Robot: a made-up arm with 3 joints.
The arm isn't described. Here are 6 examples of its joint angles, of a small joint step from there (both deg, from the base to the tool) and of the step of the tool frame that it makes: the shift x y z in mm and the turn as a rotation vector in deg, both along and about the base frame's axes.
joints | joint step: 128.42 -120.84 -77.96 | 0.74 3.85 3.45
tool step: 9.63 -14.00 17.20 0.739 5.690 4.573
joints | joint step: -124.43 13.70 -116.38 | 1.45 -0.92 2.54
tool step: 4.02 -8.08 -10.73 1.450 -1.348 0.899
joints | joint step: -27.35 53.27 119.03 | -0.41 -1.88 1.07
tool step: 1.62 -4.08 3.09 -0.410 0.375 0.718
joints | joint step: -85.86 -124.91 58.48 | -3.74 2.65 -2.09
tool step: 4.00 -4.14 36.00 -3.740 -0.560 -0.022
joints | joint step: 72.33 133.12 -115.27 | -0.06 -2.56 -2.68
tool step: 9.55 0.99 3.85 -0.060 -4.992 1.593
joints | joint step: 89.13 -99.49 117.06 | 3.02 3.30 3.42
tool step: -7.72 6.63 18.77 3.017 6.720 0.075
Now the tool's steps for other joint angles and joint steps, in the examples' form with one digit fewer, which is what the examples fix.
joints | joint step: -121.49 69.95 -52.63 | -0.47 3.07 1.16
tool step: -11.1 6.9 6.9 -0.47 -3.60 2.22
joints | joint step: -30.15 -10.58 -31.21 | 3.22 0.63 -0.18
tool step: -0.1 22.6 -18.8 3.22 -0.22 -0.40
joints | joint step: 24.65 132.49 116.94 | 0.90 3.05 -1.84
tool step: 1.3 10.5 4.9 0.90 0.51 -1.10
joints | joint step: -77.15 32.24 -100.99 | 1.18 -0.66 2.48
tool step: 3.0 0.2 -8.6 1.18 -1.77 -0.42
